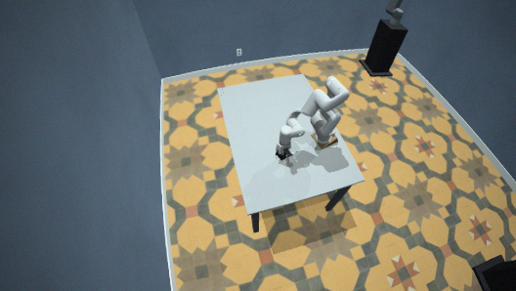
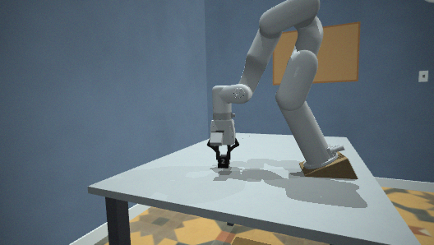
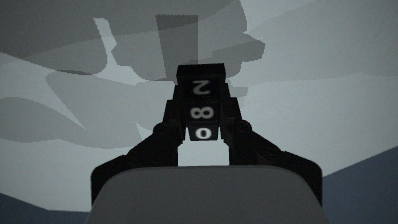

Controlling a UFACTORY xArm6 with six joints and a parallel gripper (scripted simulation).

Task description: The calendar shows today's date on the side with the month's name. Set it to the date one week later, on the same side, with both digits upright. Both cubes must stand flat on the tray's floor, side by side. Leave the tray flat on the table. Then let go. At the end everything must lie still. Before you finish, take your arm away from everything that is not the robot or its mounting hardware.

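The black calendar tray lies 10 mm ahead of my hand, 20 mm to the right of it and 30 mm below it.
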